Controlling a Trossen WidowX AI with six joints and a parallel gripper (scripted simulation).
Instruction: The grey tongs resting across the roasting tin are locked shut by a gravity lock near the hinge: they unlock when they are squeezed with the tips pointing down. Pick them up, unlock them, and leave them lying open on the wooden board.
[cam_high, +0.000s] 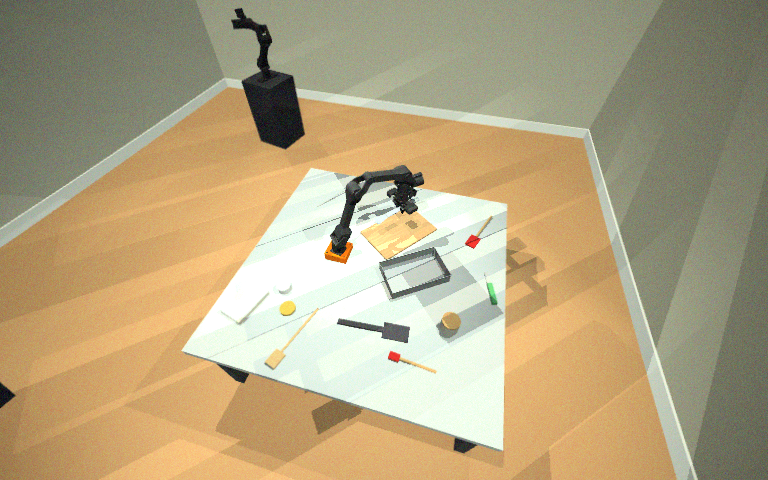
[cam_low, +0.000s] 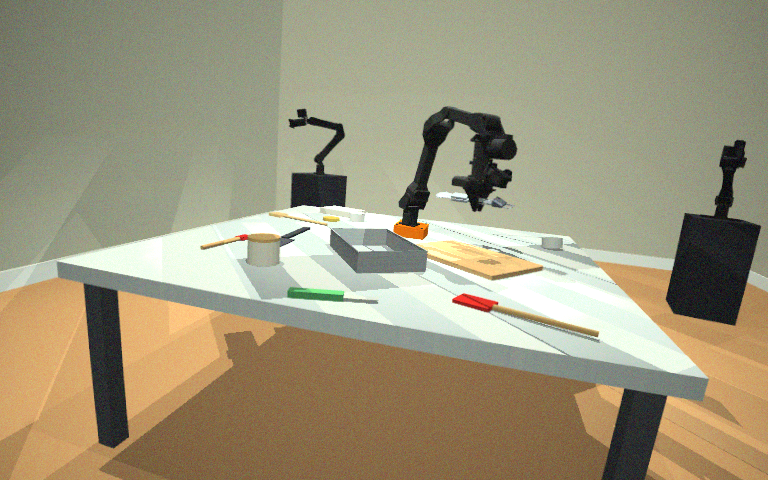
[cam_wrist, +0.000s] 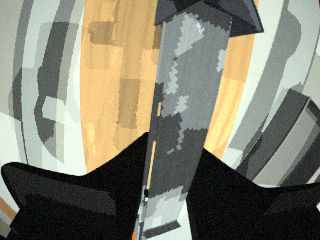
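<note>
Right now my gripper tip is 140 mm above the wooden board and 10 mm to the left of it. Round my gripper tip: red spatula (400 mm ahead, 180 mm to the left, 140 mm below); roasting tin (230 mm to the right, 190 mm ahead, 120 mm below); green-handled tool (540 mm ahead, 140 mm below, 120 mm to the right).
</note>
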